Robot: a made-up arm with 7 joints. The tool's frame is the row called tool.
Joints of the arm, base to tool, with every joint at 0 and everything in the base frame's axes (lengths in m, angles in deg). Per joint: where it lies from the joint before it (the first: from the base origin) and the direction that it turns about. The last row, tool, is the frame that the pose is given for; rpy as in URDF.
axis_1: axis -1 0 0 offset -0.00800 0.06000 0.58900
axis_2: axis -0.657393 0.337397 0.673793 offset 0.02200 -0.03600 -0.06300
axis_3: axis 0 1 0 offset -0.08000 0.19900 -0.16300
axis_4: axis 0 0 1 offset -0.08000 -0.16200 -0.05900
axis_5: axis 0 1 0 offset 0.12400 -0.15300 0.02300
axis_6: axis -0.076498 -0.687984 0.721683 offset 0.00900 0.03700 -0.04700
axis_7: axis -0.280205 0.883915 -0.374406 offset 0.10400 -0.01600 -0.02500
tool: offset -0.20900 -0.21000 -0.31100 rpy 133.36 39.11 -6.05
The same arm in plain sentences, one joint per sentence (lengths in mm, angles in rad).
The arm has seven revolute joints in a row. What follows holds with every joint at zero, and every direction is one of the base frame's. Joint 1 is mounted 8 mm along -x and 60 mm along +y and 589 mm along +z from the base frame's origin and rotates about -x. Joint 2 is mounted 22 mm along +x and 36 mm along -y and 63 mm along -z from joint 1 and rotates about the direction (-0.657393, 0.337397, 0.673793). Joint 3 is mounted 80 mm along -x and 199 mm along +y and 163 mm along -z from joint 2 and rotates about +y. Joint 4 is mounted 80 mm along -x and 162 mm along -y and 59 mm along -z from joint 3 and rotates about +z. Joint 5 is mounted 124 mm along +x and 153 mm along -y and 23 mm along +z from joint 4 and rotates about +y. Joint 6 is mounted 9 mm along +x and 37 mm along +y and 47 mm along -z from joint 5 and rotates about the direction (-0.076498, -0.687984, 0.721683). Joint 7 is mounted 104 mm along +x and 16 mm along -y and 25 mm along -z from joint 6 and rotates about the direction (-0.280205, 0.883915, -0.374406). The tool frame, which is the frame that the pose is given for, is mounted 209 mm along -x and 210 mm along -y and 311 mm along -z from joint 7; its axes are the base frame's turned by roll 2.3276, pitch 0.6826 and yaw -0.1056 rad (as in URDF: about the fixed x, then y, then z).
